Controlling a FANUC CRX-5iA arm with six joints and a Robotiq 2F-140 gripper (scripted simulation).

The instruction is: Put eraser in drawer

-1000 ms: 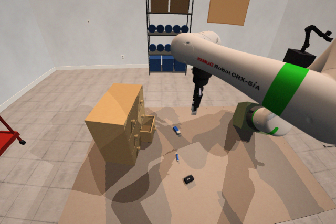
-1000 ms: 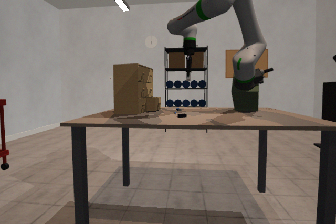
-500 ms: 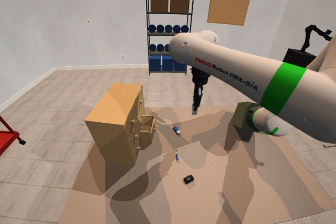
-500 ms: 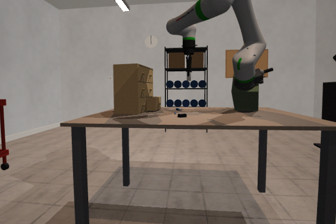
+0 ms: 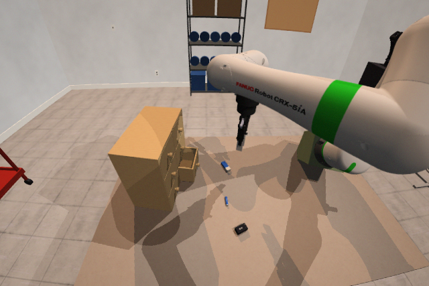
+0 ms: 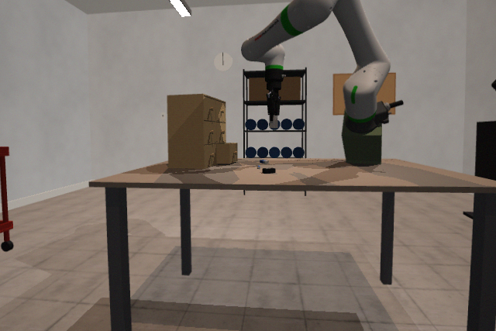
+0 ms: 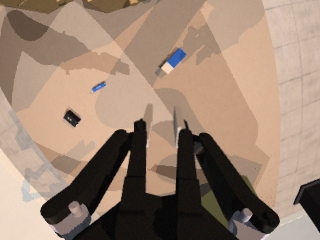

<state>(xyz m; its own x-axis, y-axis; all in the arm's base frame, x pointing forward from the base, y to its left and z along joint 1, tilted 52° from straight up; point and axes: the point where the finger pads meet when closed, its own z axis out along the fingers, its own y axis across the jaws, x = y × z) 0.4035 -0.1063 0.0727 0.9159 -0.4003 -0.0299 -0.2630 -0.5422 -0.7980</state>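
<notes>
The eraser lies 21 cm below my hand, 5 cm ahead of it and 3 cm to the right of it. Also, from my hand: black block (29 cm to the left, 21 cm below, 3 cm behind).
</notes>
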